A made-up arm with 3 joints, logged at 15 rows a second.
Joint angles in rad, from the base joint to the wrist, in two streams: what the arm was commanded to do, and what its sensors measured. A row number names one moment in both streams.
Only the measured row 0 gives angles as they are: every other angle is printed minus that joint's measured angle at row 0.
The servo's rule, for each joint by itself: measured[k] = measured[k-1] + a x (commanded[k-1-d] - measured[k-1]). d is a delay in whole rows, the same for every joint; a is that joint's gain. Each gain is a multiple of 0.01, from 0.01 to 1. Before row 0 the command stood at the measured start. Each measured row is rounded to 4 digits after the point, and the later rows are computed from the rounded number. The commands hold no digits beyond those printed.
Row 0, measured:
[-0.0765, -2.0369, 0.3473]
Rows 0 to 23, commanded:
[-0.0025, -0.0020, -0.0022]
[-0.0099, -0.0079, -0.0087]
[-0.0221, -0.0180, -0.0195]
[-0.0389, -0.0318, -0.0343]
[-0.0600, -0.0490, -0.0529]
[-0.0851, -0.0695, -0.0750]
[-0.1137, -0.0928, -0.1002]
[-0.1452, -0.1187, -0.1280]
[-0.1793, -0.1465, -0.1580]
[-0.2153, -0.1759, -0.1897]
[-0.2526, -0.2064, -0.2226]
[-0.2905, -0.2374, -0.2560]
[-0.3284, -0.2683, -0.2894]
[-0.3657, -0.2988, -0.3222]
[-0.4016, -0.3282, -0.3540]
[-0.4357, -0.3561, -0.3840]
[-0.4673, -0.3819, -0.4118]
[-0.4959, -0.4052, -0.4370]
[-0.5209, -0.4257, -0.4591]
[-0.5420, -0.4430, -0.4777]
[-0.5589, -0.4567, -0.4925]
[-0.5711, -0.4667, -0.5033]
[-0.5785, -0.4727, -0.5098]
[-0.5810, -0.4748, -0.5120]
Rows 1 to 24, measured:
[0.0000, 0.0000, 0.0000]
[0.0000, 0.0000, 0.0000]
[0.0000, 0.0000, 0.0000]
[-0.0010, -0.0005, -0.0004]
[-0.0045, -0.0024, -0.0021]
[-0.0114, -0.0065, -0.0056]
[-0.0221, -0.0131, -0.0113]
[-0.0369, -0.0224, -0.0196]
[-0.0557, -0.0346, -0.0307]
[-0.0783, -0.0497, -0.0446]
[-0.1044, -0.0676, -0.0613]
[-0.1336, -0.0881, -0.0806]
[-0.1655, -0.1109, -0.1024]
[-0.1995, -0.1357, -0.1264]
[-0.2350, -0.1621, -0.1523]
[-0.2714, -0.1897, -0.1797]
[-0.3082, -0.2181, -0.2082]
[-0.3446, -0.2467, -0.2374]
[-0.3801, -0.2751, -0.2667]
[-0.4141, -0.3029, -0.2957]
[-0.4460, -0.3295, -0.3240]
[-0.4752, -0.3545, -0.3510]
[-0.5013, -0.3775, -0.3763]
[-0.5238, -0.3981, -0.3995]
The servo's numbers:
d 3
a 0.39 0.26 0.20

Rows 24 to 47, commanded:
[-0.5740, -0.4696, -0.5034]
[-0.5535, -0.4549, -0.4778]
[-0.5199, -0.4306, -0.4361]
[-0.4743, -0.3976, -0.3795]
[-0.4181, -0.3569, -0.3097]
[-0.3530, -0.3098, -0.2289]
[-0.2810, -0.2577, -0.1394]
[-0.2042, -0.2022, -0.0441]
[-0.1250, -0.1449, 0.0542]
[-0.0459, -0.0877, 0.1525]
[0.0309, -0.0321, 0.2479]
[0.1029, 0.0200, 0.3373]
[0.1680, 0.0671, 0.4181]
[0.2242, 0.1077, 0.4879]
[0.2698, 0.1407, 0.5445]
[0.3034, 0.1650, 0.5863]
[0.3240, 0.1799, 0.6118]
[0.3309, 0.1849, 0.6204]
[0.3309, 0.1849, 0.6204]
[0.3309, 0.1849, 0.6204]
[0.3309, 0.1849, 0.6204]
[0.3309, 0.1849, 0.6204]
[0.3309, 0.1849, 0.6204]
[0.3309, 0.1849, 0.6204]
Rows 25 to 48, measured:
[-0.5422, -0.4159, -0.4203]
[-0.5564, -0.4307, -0.4382]
[-0.5660, -0.4422, -0.4530]
[-0.5691, -0.4493, -0.4631]
[-0.5630, -0.4508, -0.4660]
[-0.5462, -0.4455, -0.4600]
[-0.5182, -0.4330, -0.4439]
[-0.4792, -0.4132, -0.4171]
[-0.4300, -0.3863, -0.3795]
[-0.3719, -0.3529, -0.3315]
[-0.3065, -0.3137, -0.2740]
[-0.2357, -0.2698, -0.2084]
[-0.1617, -0.2225, -0.1362]
[-0.0866, -0.1730, -0.0594]
[-0.0127, -0.1228, 0.0199]
[0.0578, -0.0734, 0.0995]
[0.1227, -0.0263, 0.1772]
[0.1801, 0.0171, 0.2507]
[0.2282, 0.0556, 0.3178]
[0.2656, 0.0879, 0.3766]
[0.2911, 0.1131, 0.4254]
[0.3066, 0.1318, 0.4644]
[0.3161, 0.1456, 0.4956]
[0.3219, 0.1558, 0.5206]

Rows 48 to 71, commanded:
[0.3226, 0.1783, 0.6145]
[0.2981, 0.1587, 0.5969]
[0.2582, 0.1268, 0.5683]
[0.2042, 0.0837, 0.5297]
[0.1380, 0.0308, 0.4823]
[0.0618, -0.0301, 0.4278]
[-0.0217, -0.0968, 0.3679]
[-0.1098, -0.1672, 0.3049]
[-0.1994, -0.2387, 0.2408]
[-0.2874, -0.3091, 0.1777]
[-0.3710, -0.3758, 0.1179]
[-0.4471, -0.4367, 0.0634]
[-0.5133, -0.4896, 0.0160]
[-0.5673, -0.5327, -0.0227]
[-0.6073, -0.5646, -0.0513]
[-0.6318, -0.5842, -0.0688]
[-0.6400, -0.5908, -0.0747]
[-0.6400, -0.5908, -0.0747]
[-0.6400, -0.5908, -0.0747]
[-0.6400, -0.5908, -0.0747]
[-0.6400, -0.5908, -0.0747]
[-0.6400, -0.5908, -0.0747]
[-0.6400, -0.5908, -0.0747]
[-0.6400, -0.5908, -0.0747]
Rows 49 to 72, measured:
[0.3254, 0.1634, 0.5406]
[0.3275, 0.1690, 0.5566]
[0.3288, 0.1731, 0.5694]
[0.3264, 0.1745, 0.5784]
[0.3154, 0.1704, 0.5821]
[0.2931, 0.1591, 0.5793]
[0.2584, 0.1395, 0.5694]
[0.2114, 0.1112, 0.5520]
[0.1531, 0.0745, 0.5272]
[0.0849, 0.0300, 0.4953]
[0.0090, -0.0213, 0.4572]
[-0.0723, -0.0778, 0.4139]
[-0.1562, -0.1379, 0.3667]
[-0.2400, -0.1998, 0.3169]
[-0.3208, -0.2614, 0.2662]
[-0.3959, -0.3207, 0.2162]
[-0.4627, -0.3758, 0.1684]
[-0.5191, -0.4249, 0.1245]
[-0.5631, -0.4663, 0.0858]
[-0.5931, -0.4987, 0.0537]
[-0.6114, -0.5226, 0.0280]
[-0.6226, -0.5403, 0.0075]
[-0.6294, -0.5534, -0.0089]
[-0.6335, -0.5631, -0.0221]

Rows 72 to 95, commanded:
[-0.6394, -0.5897, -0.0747]
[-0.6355, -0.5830, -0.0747]
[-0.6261, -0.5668, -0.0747]
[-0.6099, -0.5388, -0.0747]
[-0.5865, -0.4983, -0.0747]
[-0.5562, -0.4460, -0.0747]
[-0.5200, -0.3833, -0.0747]
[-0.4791, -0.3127, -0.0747]
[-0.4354, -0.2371, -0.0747]
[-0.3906, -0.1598, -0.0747]
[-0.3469, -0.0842, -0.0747]
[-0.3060, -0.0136, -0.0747]
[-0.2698, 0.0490, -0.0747]
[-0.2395, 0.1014, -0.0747]
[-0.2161, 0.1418, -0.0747]
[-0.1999, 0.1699, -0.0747]
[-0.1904, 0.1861, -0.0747]
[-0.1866, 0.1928, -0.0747]
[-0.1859, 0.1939, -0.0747]
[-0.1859, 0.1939, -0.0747]
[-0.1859, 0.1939, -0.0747]
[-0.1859, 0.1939, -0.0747]
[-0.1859, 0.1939, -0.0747]
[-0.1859, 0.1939, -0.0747]
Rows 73 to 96, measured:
[-0.6360, -0.5703, -0.0326]
[-0.6376, -0.5756, -0.0410]
[-0.6385, -0.5796, -0.0477]
[-0.6389, -0.5822, -0.0531]
[-0.6376, -0.5824, -0.0574]
[-0.6331, -0.5783, -0.0609]
[-0.6241, -0.5680, -0.0637]
[-0.6094, -0.5499, -0.0659]
[-0.5887, -0.5229, -0.0677]
[-0.5619, -0.4866, -0.0691]
[-0.5296, -0.4414, -0.0702]
[-0.4929, -0.3883, -0.0711]
[-0.4530, -0.3289, -0.0718]
[-0.4116, -0.2653, -0.0724]
[-0.3704, -0.1999, -0.0729]
[-0.3312, -0.1352, -0.0733]
[-0.2954, -0.0737, -0.0736]
[-0.2645, -0.0177, -0.0738]
[-0.2393, 0.0311, -0.0740]
[-0.2202, 0.0714, -0.0741]
[-0.2071, 0.1030, -0.0742]
[-0.1988, 0.1266, -0.0743]
[-0.1938, 0.1441, -0.0744]
[-0.1907, 0.1570, -0.0745]

